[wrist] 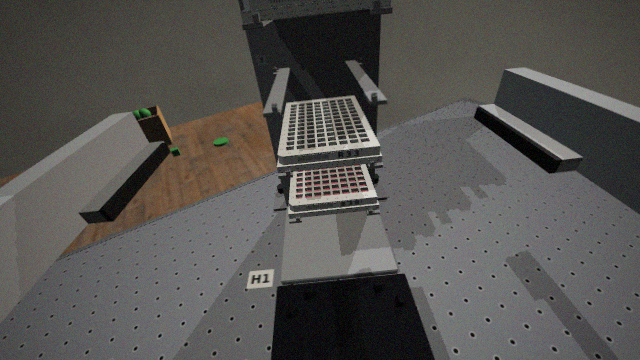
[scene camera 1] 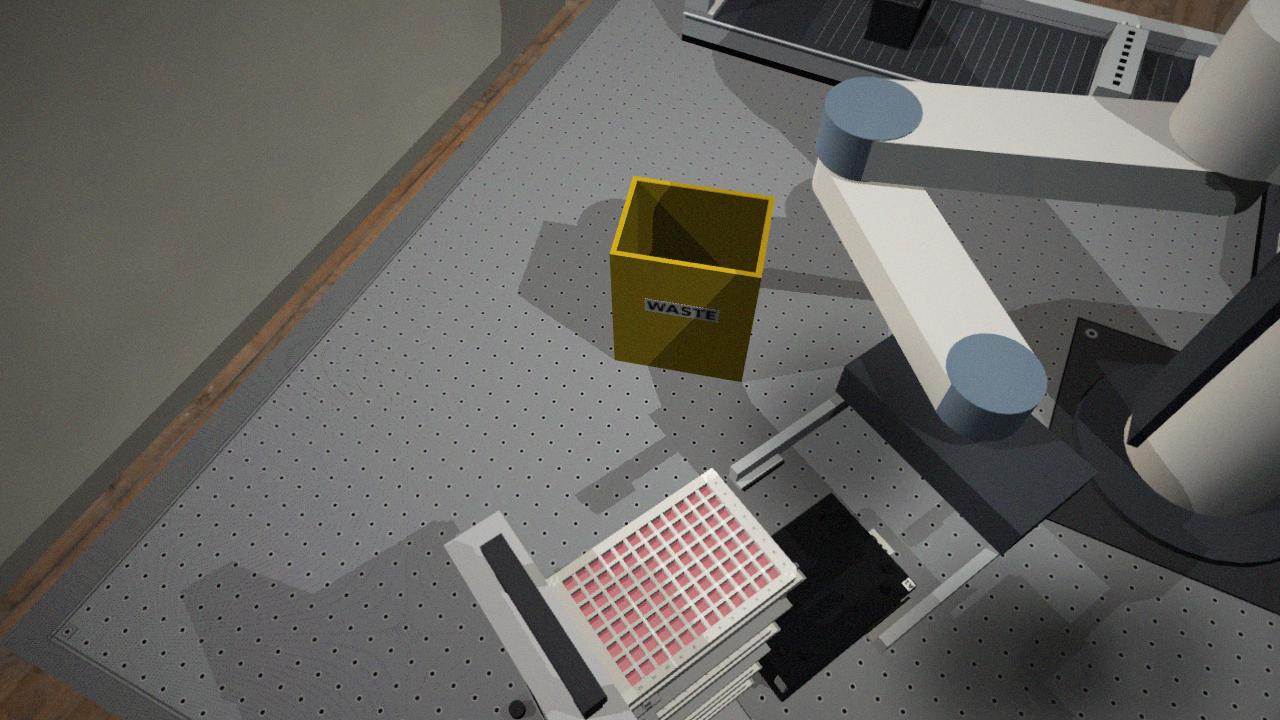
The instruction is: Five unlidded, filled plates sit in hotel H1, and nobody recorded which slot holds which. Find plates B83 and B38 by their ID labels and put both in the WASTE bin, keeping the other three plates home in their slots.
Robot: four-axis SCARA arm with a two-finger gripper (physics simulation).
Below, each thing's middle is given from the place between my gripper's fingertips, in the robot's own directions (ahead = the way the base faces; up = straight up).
My hand is 60 mm short of the plate B38 (wrist: 345, 189), 110 mm to the right of it and 120 mm above it.
